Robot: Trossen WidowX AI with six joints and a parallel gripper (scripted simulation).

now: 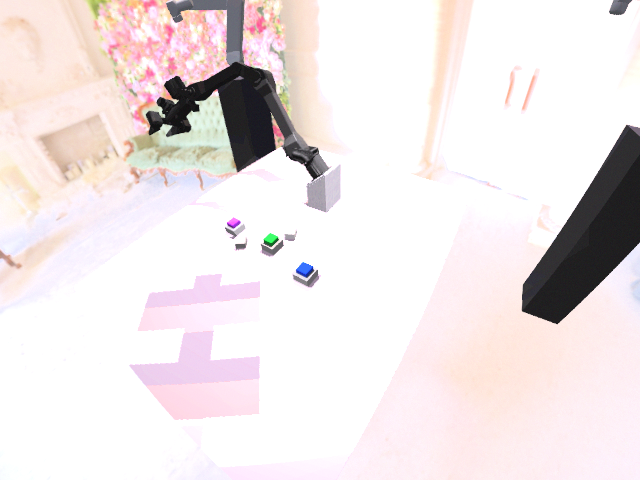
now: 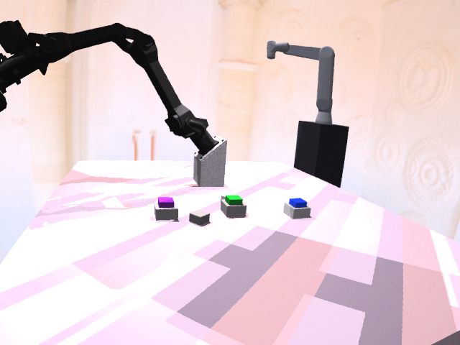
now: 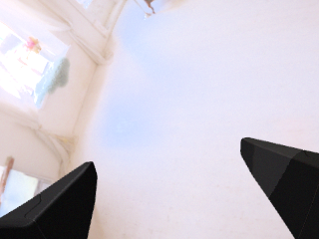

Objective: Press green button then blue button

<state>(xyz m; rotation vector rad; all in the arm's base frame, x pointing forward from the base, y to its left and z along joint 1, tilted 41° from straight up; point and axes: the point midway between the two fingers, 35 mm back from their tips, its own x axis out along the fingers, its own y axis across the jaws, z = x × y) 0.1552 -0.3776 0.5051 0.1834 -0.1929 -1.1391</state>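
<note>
Right now the green button is 620 mm to the left of my gripper tip, 210 mm below it and 100 mm ahead of it. From my gripper tip the other things lie so: small grey block: 530 mm to the left, 230 mm below, 140 mm ahead; then blue button: 770 mm to the left, 210 mm below, 150 mm ahead; then purple button: 460 mm to the left, 210 mm below, 100 mm ahead.
</note>
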